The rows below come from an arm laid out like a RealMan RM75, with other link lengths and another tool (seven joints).
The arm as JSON. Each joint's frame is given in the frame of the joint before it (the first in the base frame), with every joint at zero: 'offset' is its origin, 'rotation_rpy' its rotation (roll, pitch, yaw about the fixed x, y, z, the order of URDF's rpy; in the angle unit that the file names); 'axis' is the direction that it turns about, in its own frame. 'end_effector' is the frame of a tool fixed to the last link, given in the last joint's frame.
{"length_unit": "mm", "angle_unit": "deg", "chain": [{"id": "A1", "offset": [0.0, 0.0, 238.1], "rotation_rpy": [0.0, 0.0, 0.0], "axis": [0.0, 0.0, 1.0]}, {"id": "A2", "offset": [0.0, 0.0, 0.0], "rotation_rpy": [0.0, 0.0, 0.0], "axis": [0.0, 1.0, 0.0]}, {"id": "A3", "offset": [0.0, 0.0, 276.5], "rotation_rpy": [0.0, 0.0, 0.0], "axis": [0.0, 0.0, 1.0]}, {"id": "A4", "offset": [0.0, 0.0, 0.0], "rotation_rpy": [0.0, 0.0, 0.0], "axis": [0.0, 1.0, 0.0]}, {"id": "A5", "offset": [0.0, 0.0, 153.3], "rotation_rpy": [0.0, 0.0, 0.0], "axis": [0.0, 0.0, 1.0]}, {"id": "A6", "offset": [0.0, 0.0, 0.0], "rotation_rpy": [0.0, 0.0, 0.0], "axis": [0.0, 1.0, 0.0]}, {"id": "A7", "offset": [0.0, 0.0, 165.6], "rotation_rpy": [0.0, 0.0, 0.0], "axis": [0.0, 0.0, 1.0]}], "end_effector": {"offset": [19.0, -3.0, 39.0], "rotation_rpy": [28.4, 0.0, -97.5]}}
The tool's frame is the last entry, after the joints.
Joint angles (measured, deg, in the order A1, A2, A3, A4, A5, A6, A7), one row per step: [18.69, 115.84, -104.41, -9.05, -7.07, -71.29, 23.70]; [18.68, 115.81, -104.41, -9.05, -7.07, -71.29, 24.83]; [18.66, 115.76, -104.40, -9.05, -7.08, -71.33, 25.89]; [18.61, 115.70, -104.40, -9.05, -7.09, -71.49, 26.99]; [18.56, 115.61, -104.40, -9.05, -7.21, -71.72, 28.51]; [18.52, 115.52, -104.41, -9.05, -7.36, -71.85, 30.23]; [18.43, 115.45, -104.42, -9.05, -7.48, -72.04, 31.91]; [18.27, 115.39, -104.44, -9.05, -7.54, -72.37, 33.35]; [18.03, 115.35, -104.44, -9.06, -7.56, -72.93, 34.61]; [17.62, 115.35, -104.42, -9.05, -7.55, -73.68, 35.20]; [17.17, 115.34, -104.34, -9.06, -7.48, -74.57, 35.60]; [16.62, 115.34, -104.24, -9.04, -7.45, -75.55, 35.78]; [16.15, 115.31, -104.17, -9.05, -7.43, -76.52, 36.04]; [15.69, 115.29, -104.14, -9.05, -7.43, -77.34, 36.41]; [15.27, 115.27, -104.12, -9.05, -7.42, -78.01, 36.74]
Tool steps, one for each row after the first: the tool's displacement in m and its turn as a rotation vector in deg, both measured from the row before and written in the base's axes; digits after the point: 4 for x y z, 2 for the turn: [0.0000, -0.0002, -0.0001, -0.33, 0.95, -0.46]; [0.0000, -0.0002, 0.0001, -0.29, 0.89, -0.40]; [-0.0002, -0.0004, 0.0003, -0.28, 0.97, -0.34]; [-0.0004, -0.0006, 0.0002, -0.46, 1.29, -0.40]; [-0.0002, -0.0007, -0.0001, -0.59, 1.40, -0.53]; [-0.0002, -0.0009, 0.0000, -0.54, 1.43, -0.53]; [-0.0003, -0.0013, 0.0003, -0.41, 1.32, -0.41]; [-0.0007, -0.0016, 0.0006, -0.25, 1.31, -0.24]; [-0.0003, -0.0025, 0.0008, 0.02, 0.87, -0.03]; [-0.0005, -0.0025, 0.0015, 0.22, 0.81, 0.09]; [-0.0001, -0.0032, 0.0016, 0.30, 0.64, 0.14]; [-0.0006, -0.0027, 0.0017, 0.25, 0.67, 0.23]; [-0.0002, -0.0028, 0.0012, 0.12, 0.68, 0.09]; [0.0000, -0.0025, 0.0010, 0.10, 0.58, 0.02]
